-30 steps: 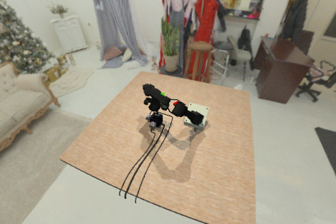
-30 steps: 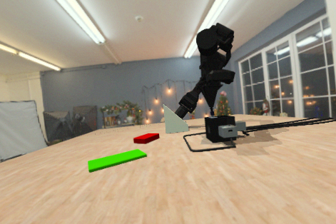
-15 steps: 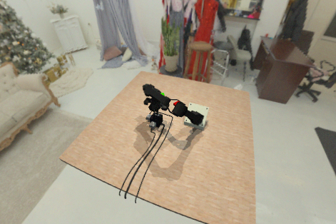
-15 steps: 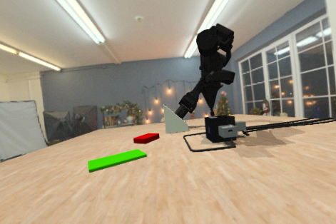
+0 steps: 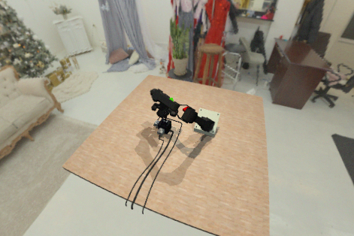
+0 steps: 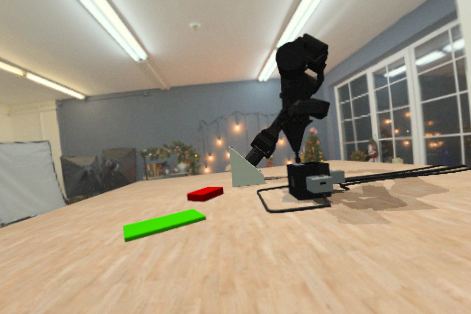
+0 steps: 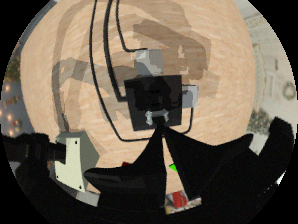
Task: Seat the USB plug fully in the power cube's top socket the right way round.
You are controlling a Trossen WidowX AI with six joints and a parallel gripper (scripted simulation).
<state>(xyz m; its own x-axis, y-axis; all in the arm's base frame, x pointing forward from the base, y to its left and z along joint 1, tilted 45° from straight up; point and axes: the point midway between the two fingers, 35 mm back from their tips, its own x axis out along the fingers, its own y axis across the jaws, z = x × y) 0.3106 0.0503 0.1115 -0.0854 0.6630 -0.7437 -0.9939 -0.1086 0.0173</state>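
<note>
Right now the usb plug is 2 cm below my gripper tip. The rest, counted from my gripper tip: usb socket 4 cm below; flat red block 25 cm to the right, 10 cm below, 8 cm behind; flat green block 28 cm to the right, 12 cm ahead, 10 cm below.
</note>
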